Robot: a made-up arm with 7 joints.
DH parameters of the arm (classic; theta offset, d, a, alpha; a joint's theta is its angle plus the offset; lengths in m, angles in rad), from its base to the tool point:
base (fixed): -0.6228 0 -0.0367 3.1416
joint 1: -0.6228 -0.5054 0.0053 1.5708
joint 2: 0 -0.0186 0.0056 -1.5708
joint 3: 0 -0.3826 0.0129 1.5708
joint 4: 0 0.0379 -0.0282 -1.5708
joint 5: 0 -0.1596 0.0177 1.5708
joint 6: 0 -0.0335 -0.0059 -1.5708
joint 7: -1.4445 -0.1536 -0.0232 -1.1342
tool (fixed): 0.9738 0.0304 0 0
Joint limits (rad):
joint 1: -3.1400..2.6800
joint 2: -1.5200..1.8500
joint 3: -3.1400..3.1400
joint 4: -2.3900..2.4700
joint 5: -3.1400..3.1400
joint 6: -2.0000..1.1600
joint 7: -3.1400..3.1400
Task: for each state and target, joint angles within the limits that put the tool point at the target. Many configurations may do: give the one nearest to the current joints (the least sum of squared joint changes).
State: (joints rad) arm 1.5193 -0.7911 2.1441 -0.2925 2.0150 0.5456 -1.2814
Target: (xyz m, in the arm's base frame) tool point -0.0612 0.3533 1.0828
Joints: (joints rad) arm 1.2893 -0.5618 2.1900 -0.0325 2.0323 0.3029 -1.3019
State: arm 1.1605 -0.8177 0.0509 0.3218 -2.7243 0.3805 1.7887
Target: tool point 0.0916 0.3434 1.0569
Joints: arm 1.5824 -0.8452 -0.2244 0.7704 -2.6506 0.2223 1.7476
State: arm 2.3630 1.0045 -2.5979 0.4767 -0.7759 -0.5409 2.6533
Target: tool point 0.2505 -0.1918 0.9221
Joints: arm 1.3287 0.8225 -2.2228 1.3676 -1.0590 -0.4366 2.5322
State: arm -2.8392 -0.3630 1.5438 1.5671 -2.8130 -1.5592 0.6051
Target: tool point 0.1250 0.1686 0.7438
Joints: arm -2.7960 -0.5356 1.6805 1.6551 -2.6998 -1.5268 0.5950
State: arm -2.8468 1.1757 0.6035 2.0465 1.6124 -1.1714 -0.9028
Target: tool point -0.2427 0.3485 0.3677
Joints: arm -2.4822 1.1690 0.8575 2.1752 1.6251 -1.0348 -0.9163
